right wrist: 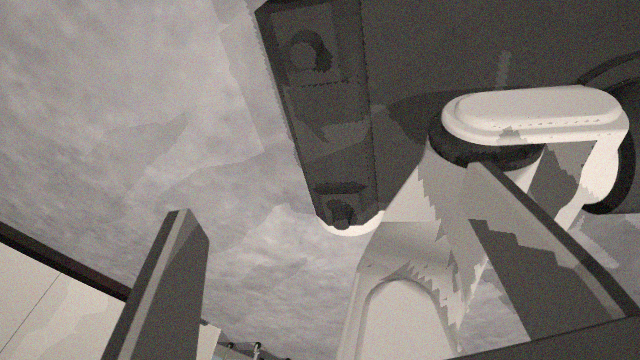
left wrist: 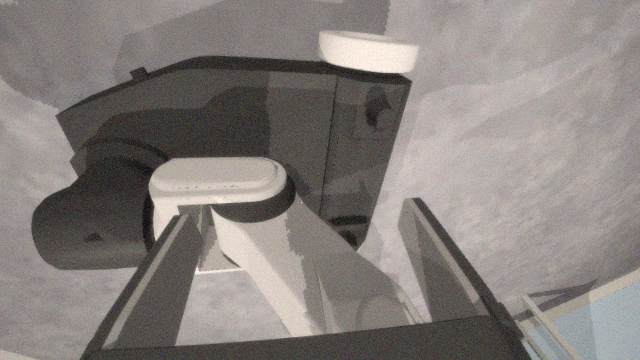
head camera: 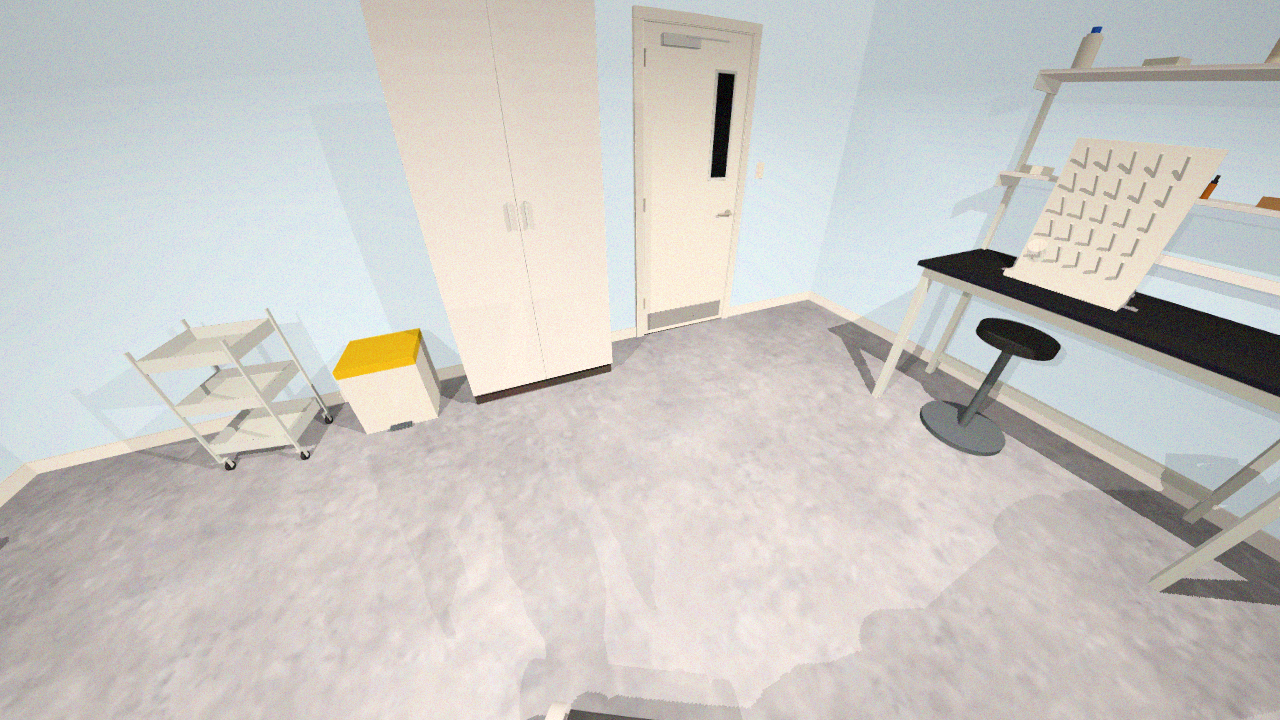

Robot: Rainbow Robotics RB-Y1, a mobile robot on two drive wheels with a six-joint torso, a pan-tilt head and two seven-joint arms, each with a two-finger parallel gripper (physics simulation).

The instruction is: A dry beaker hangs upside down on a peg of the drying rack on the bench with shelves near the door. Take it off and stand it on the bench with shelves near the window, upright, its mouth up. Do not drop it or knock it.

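Frame: origin at the robot's base, x ahead, y left, z up, level; millimetres.
Where they show: left gripper, fingertip midpoint: [left wrist: 300, 220]; right gripper, fingertip midpoint: [right wrist: 332, 203].
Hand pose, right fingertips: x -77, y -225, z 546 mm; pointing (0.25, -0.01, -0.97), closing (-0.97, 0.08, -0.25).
After its pixels a point has its place.
A drying rack [head camera: 1129, 192] {x 1493, y -1912, z 1362 mm}, a white slanted board with rows of pegs, stands on a black-topped bench with shelves [head camera: 1203, 333] {x 1099, y -2143, z 915 mm} at the right in the head view. A small clear beaker [head camera: 1036, 248] {x 1583, y -1713, z 1076 mm} hangs at the rack's lower left; its details are too small to tell. My left gripper [left wrist: 300, 220] {x -188, y 234, z 534 mm} is open and empty, over the robot's own base in the left wrist view. My right gripper [right wrist: 332, 203] {x -77, y -225, z 547 mm} is open and empty, also beside the base. Neither gripper shows in the head view, and both are far from the beaker. The second bench does not show.
A black-seated stool [head camera: 1017, 339] {x 1442, y -1729, z 661 mm} stands in front of the bench's left part. A door [head camera: 684, 179] {x 2612, y -43, z 1177 mm} and a tall cabinet [head camera: 546, 295] {x 1703, y 718, z 667 mm} stand at the back. A yellow-lidded bin [head camera: 389, 394] {x 1250, y 1578, z 242 mm} and a three-tier cart [head camera: 241, 353] {x 966, y 2006, z 678 mm} stand at the left. Bottles stand on the bench's upper shelf [head camera: 1163, 75] {x 1719, y -2035, z 1810 mm}.
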